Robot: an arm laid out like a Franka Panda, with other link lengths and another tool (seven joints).
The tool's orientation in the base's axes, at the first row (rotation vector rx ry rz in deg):
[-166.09 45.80 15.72]
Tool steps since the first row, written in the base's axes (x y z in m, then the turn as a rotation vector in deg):
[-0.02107 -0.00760 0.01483 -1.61 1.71 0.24]
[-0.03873 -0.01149 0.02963 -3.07 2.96 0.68]
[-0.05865 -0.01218 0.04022 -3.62 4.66 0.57]
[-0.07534 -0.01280 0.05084 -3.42 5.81 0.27]
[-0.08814 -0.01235 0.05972 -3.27 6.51 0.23]
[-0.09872 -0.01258 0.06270 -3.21 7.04 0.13]
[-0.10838 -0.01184 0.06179 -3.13 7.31 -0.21]
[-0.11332 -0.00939 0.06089 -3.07 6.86 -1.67]
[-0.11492 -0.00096 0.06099 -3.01 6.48 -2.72]
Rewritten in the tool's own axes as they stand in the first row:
[-0.01707 0.01636 -0.01275 -2.26 -0.64 0.28]
[-0.03310 0.02780 -0.02533 -4.20 -0.98 0.26]
[-0.05175 0.03796 -0.03296 -5.48 -2.14 0.72]
[-0.06772 0.04640 -0.04107 -5.82 -3.20 1.18]
[-0.08057 0.05202 -0.04785 -6.03 -3.88 1.31]
[-0.09000 0.05749 -0.04930 -6.22 -4.35 1.49]
[-0.09833 0.06192 -0.04692 -6.22 -4.60 1.85]
[-0.10353 0.06245 -0.04494 -5.64 -4.15 3.20]
[-0.10907 0.05608 -0.04342 -5.19 -3.78 4.15]

